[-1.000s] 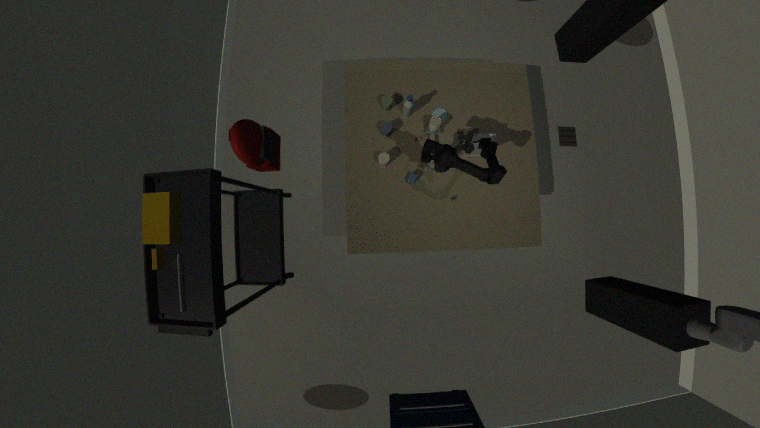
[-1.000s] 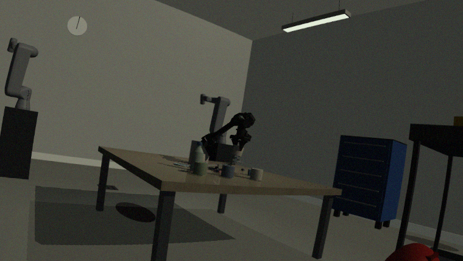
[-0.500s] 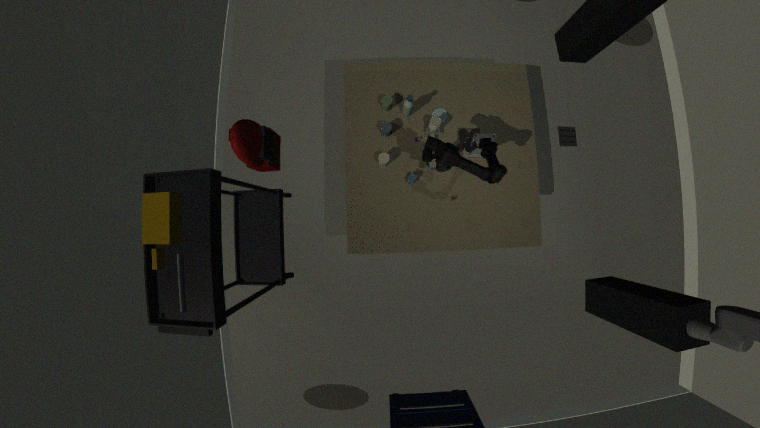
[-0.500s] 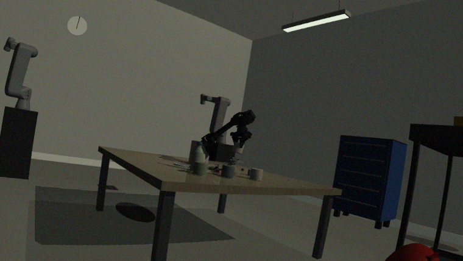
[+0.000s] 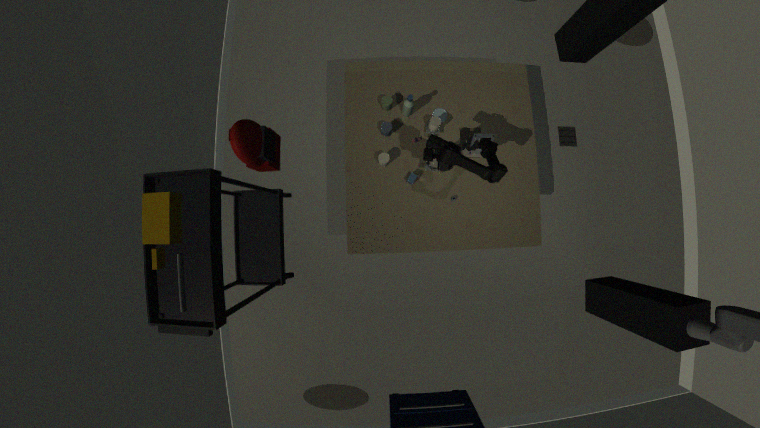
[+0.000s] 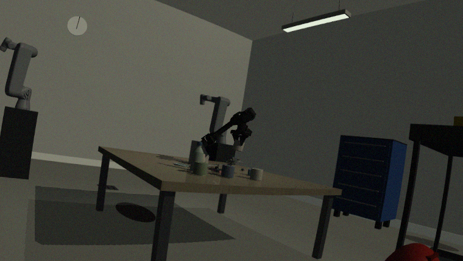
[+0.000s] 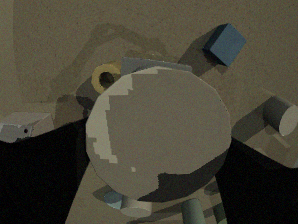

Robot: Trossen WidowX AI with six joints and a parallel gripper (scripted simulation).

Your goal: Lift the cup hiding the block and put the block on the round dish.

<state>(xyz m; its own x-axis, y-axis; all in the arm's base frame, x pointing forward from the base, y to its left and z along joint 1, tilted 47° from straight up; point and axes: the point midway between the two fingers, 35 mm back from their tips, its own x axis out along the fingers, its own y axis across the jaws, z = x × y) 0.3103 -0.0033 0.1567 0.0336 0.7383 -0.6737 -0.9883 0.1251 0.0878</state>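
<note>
Right now the nut is 14 cm behind my gripper tip, 20 cm to the left of it and 18 cm below it. The rest, counted from my gripper tip: balance: 2 cm behind, 14 cm to the right, 15 cm below; blue cup: 25 cm ahead, 26 cm to the right, 15 cm below; blue cube: 12 cm ahead, 6 cm to the left, 17 cm below.
</note>
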